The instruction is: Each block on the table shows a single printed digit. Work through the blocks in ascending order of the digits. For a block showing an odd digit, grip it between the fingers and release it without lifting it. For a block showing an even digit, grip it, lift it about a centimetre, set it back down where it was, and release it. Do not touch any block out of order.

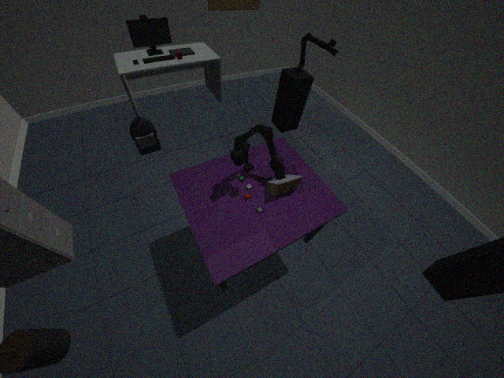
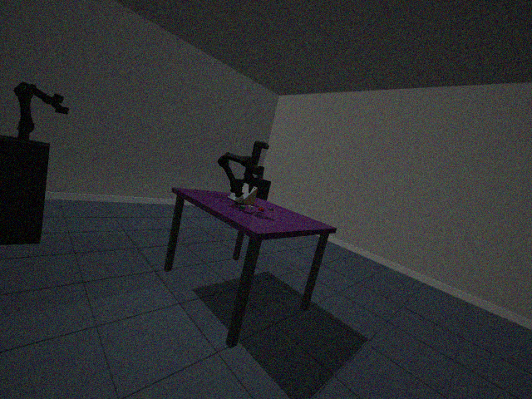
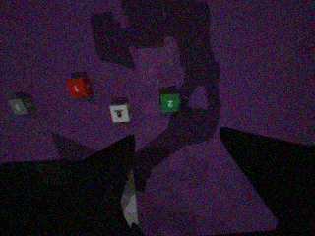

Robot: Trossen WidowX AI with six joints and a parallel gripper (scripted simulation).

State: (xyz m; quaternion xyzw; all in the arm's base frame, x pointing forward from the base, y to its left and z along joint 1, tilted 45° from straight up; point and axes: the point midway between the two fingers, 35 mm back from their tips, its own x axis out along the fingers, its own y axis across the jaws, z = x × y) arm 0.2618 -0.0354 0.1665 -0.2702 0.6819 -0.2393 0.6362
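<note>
Now: the red block 170 mm to the left of my gripper tip, 110 mm below it and 40 mm ahead of it. From my gripper tip the other things lie so: green block (110 mm below, 10 mm ahead); then white block (110 mm below, 100 mm to the left, 10 mm behind); then grey block (310 mm to the left, 110 mm below).
</note>
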